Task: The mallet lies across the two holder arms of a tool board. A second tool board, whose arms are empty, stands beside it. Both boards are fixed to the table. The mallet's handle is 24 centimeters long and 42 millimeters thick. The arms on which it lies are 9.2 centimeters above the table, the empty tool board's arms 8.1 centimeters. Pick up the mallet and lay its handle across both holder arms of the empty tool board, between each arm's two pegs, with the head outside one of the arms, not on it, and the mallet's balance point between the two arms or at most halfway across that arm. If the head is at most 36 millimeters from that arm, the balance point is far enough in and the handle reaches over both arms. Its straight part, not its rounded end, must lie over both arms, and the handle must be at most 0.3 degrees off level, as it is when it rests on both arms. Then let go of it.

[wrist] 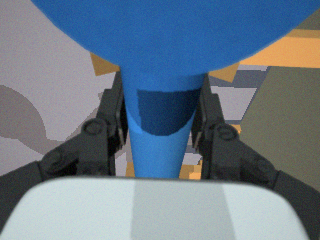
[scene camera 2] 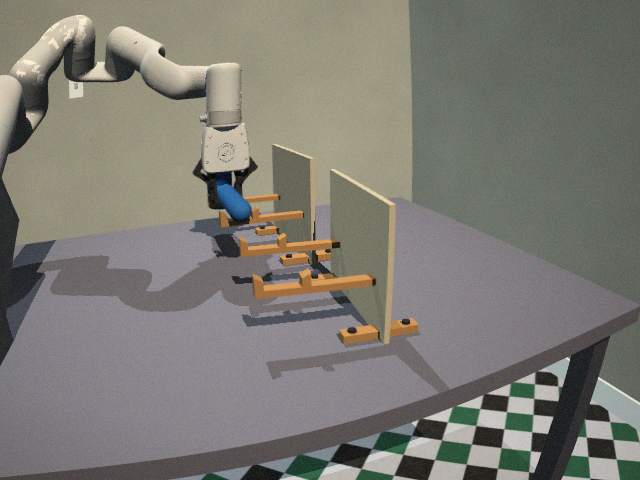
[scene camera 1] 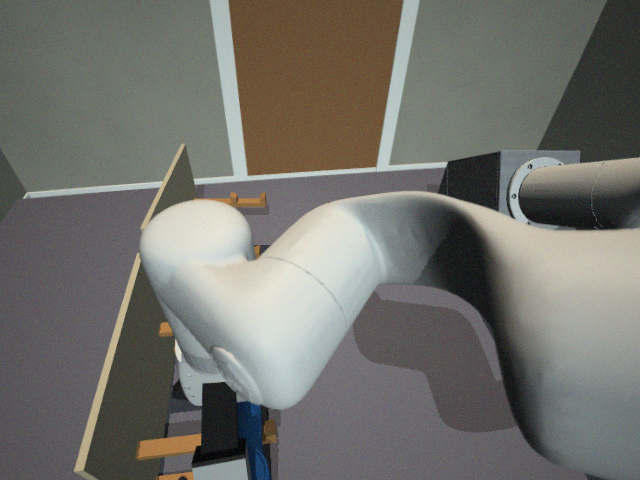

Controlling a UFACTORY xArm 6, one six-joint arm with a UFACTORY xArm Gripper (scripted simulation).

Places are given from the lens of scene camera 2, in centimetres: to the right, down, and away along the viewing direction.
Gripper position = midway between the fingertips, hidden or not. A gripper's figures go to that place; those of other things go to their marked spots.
gripper [scene camera 2: 226,203]: -20, -8, 105
blue mallet [scene camera 2: 238,208]: -14, -6, 88
